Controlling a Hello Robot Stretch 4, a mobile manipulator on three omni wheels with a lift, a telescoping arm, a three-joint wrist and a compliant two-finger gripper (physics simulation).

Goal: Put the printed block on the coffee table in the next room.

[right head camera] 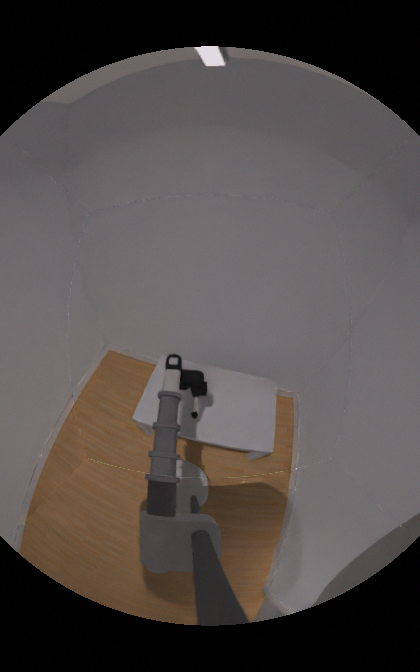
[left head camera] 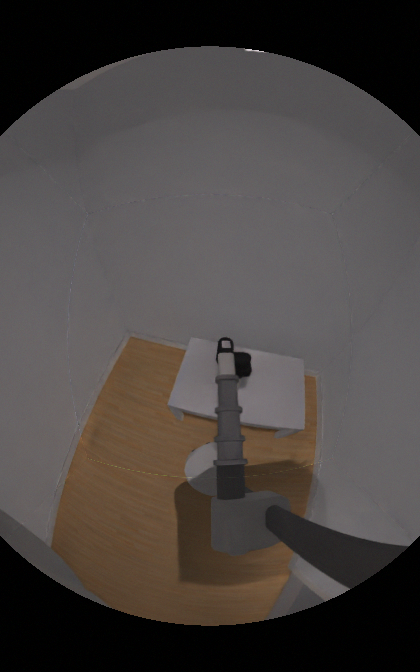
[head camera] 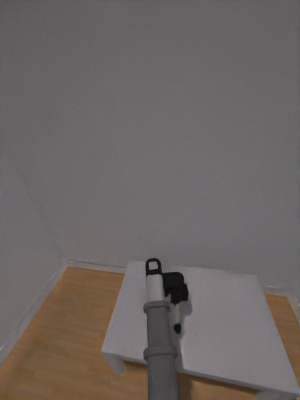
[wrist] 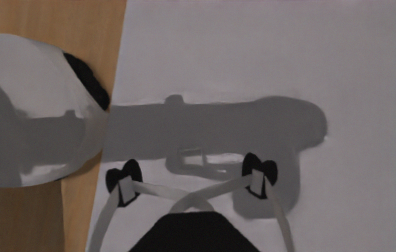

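The coffee table (head camera: 230,325) (left head camera: 280,390) (right head camera: 240,415) (wrist: 340,50) is white and stands by the far wall. In the wrist view, a small pale box shape with light edges, which looks like the printed block (wrist: 191,158), lies on the table top inside the arm's shadow. Its print cannot be made out. My gripper (wrist: 192,170) (head camera: 177,328) (right head camera: 194,414) is open above the table, its black fingertips wide apart with nothing held between them. The block shows just beyond the gap between the fingertips. In the head views I cannot make out the block.
My arm (head camera: 159,327) (left head camera: 229,425) (right head camera: 166,440) reaches over the table's near edge. My round white base (left head camera: 200,470) (right head camera: 192,482) (wrist: 50,90) is on the wood floor (left head camera: 125,450) in front of the table. Grey walls (head camera: 150,150) stand behind and at both sides.
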